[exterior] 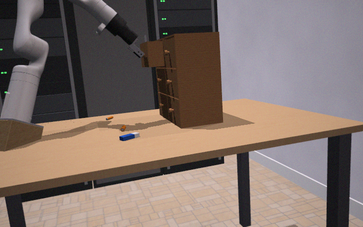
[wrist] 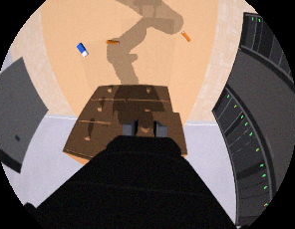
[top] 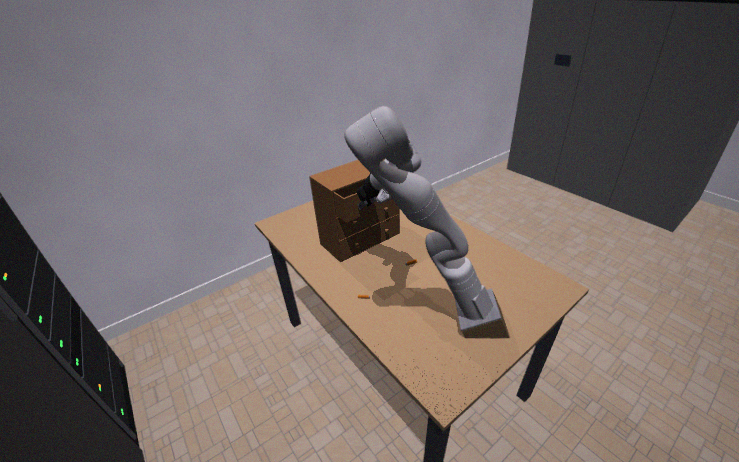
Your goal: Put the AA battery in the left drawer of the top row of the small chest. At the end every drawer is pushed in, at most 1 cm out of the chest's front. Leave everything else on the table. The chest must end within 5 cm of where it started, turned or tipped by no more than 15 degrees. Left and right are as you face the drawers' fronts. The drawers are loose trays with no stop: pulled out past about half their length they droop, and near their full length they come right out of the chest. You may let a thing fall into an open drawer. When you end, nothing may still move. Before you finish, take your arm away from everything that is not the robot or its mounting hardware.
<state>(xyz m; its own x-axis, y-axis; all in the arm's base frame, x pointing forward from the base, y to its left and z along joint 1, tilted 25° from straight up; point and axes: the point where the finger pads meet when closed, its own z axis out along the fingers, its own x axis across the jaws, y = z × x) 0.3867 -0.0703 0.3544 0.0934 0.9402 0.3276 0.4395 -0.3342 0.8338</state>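
Now: the orange AA battery 28 cm below my hand, 12 cm to the right of it and 12 cm behind it. Round my hand: white eraser 28 cm below, 26 cm to the right, 13 cm behind.
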